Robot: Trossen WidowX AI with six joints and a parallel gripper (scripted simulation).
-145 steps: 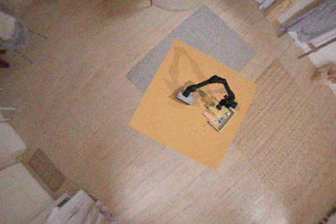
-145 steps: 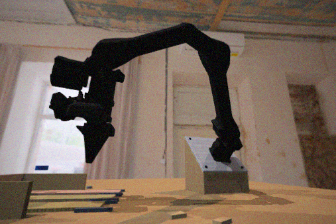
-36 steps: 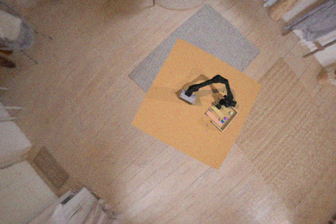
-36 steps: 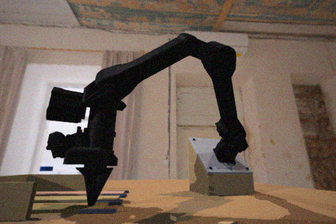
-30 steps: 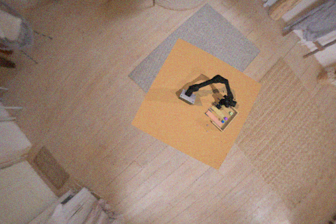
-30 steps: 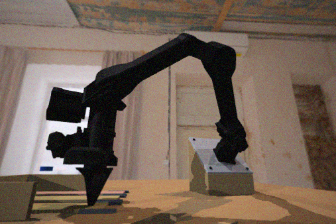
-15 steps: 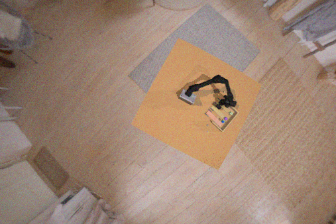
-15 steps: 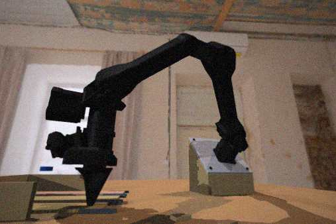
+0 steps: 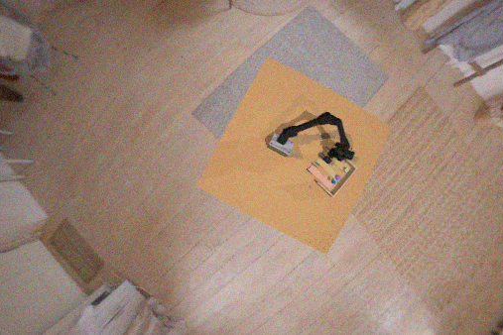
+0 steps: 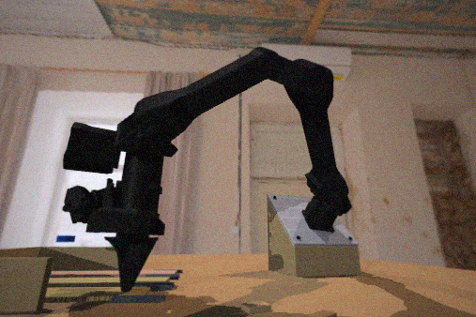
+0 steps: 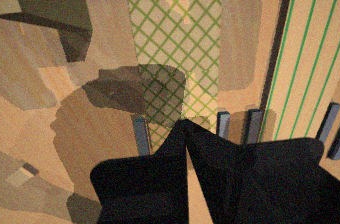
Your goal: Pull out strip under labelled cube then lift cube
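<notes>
Now: gripper tip 10 cm short of the green cross-hatched strip and 1 cm to the left of it. The rest, counted from my gripper tip: cube (20 cm ahead, 3 cm to the right, 1 cm above).
</notes>
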